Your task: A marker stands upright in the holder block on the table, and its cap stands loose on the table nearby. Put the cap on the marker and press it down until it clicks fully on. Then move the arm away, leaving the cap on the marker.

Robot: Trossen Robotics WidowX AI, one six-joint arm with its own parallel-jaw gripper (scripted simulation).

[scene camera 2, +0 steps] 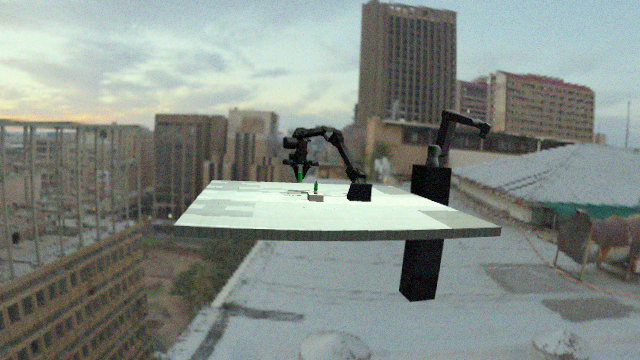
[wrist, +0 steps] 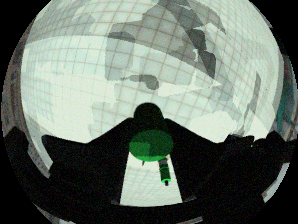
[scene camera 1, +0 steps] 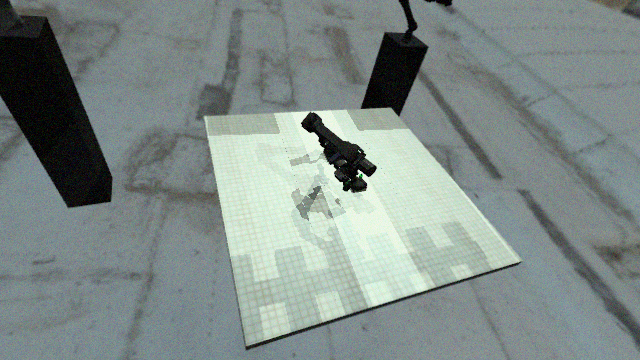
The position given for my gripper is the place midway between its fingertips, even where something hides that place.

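Note:
There's a green cap (wrist: 150,140) here, and my gripper (wrist: 148,122) is holding it.

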